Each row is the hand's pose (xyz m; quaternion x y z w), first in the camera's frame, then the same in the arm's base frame.
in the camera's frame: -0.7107 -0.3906 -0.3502 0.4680 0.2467 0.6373 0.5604
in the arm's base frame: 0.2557 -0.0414 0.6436 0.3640 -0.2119 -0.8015 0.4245
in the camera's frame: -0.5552 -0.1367 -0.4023 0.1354 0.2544 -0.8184 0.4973
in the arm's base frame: 0.0268 -0.1342 0.4694 0.1323 0.0186 0.3917 0.9104
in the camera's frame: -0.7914 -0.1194 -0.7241 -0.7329 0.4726 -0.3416 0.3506
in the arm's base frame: 0.2492 0.0284 0.1799 -0.3917 -0.7076 0.0117 0.5880
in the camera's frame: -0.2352 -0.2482 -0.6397 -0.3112 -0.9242 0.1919 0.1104
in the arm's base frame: -0.2360 0.1848 0.4505 -0.7243 0.4792 0.0424 0.4939
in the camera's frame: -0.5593 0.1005 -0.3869 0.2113 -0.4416 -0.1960 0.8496
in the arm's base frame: -0.0467 -0.3022 0.3181 0.5579 -0.1910 0.7974 0.1281
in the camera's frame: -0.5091 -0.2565 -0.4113 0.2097 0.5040 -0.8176 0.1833
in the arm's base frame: 0.0223 -0.0381 0.5547 -0.1013 0.2452 0.1494 0.9525
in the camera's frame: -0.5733 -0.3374 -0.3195 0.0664 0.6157 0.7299 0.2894
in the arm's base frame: 0.1080 -0.0657 0.6596 0.8125 -0.0027 -0.4368 0.3860
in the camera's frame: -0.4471 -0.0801 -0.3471 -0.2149 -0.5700 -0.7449 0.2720
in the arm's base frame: -0.0946 -0.1853 0.4936 0.7860 -0.3451 0.0167 0.5126
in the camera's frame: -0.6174 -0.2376 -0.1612 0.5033 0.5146 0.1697 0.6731
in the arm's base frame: 0.1150 -0.2550 0.6926 -0.4161 0.2690 0.8605 0.1185
